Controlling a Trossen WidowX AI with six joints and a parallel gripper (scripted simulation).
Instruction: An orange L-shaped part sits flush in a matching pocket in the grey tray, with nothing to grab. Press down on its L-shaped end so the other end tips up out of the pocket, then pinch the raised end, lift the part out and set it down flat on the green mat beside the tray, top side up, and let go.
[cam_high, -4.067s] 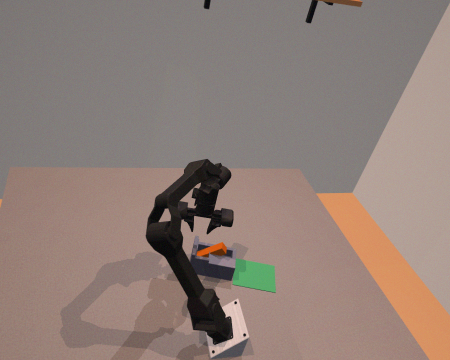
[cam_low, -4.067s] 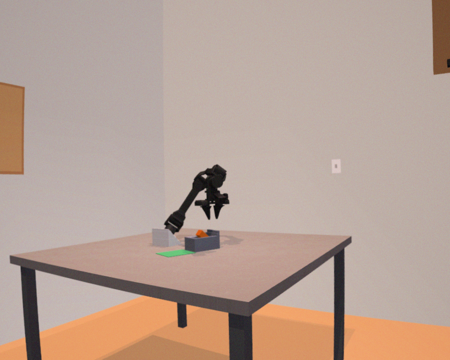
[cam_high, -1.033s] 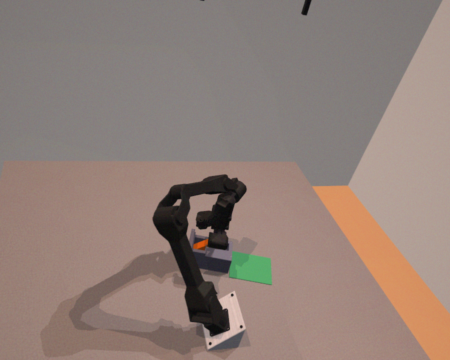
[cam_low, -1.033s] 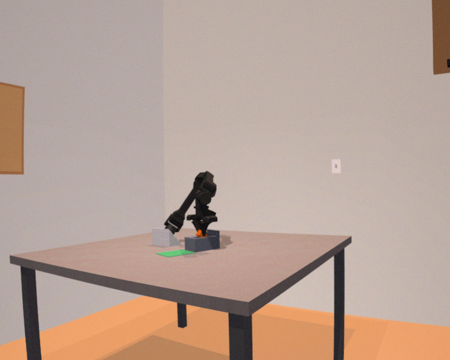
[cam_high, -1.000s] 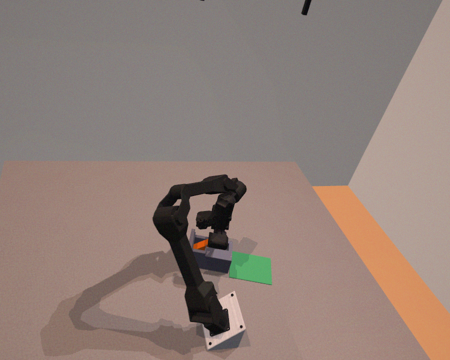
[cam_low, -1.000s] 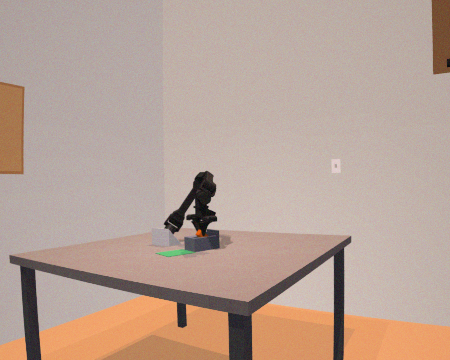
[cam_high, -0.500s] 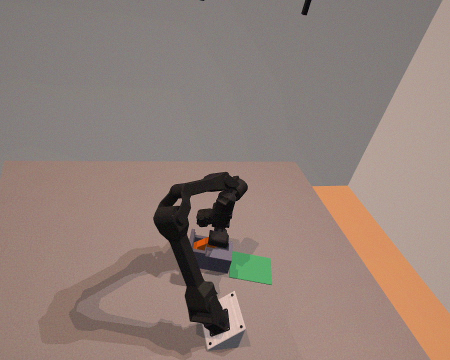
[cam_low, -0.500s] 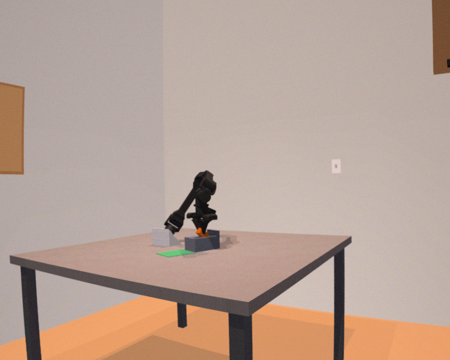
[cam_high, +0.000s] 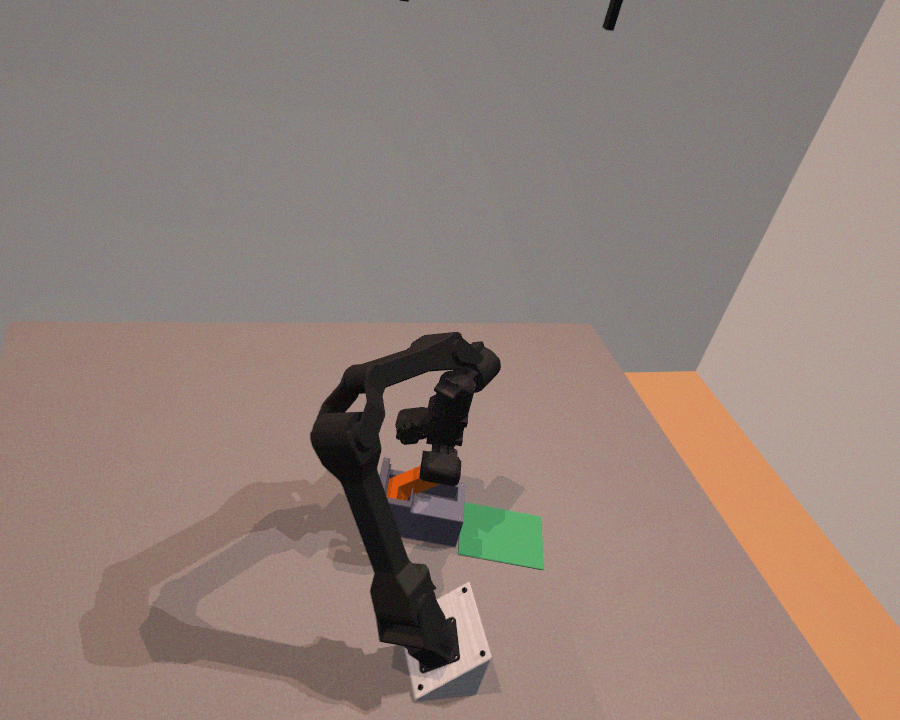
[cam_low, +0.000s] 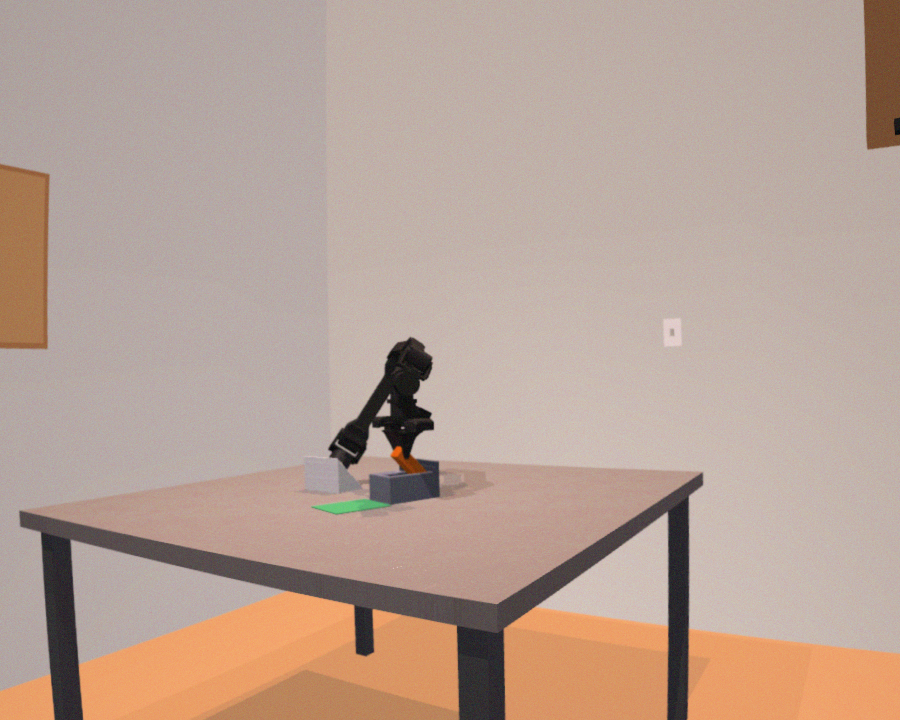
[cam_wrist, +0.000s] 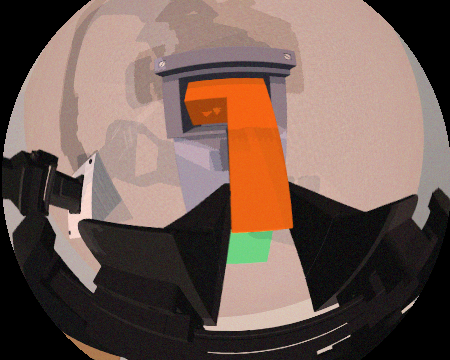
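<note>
My gripper tip is 14 cm to the left of the green mat, 12 cm above it and 4 cm past it. The rest, counted from my gripper tip: orange L-shaped part 4 cm to the left, 3 cm below, 1 cm behind.
</note>
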